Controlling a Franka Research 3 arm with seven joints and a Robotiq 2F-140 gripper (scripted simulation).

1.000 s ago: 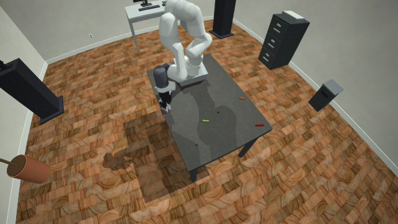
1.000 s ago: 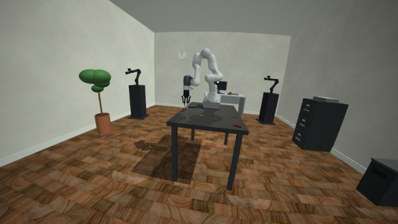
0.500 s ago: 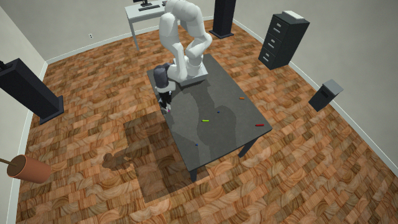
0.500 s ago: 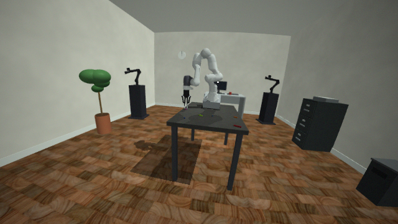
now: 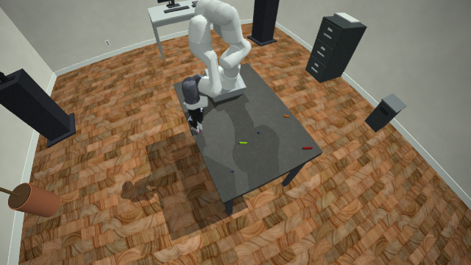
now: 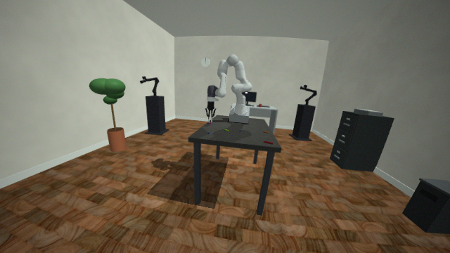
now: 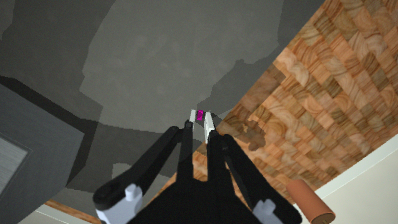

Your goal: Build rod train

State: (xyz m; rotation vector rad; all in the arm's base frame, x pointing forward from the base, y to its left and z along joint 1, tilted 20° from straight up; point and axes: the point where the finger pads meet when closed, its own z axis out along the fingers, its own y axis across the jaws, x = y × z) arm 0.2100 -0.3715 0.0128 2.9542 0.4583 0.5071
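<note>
My gripper is now 50 mm above the magenta rod. Also, from my hand: orange rod 250 mm ahead, 610 mm to the left, 50 mm below; then lime rod 250 mm ahead, 200 mm to the left, 50 mm below; then red rod 540 mm ahead, 540 mm to the left, 50 mm below.
</note>
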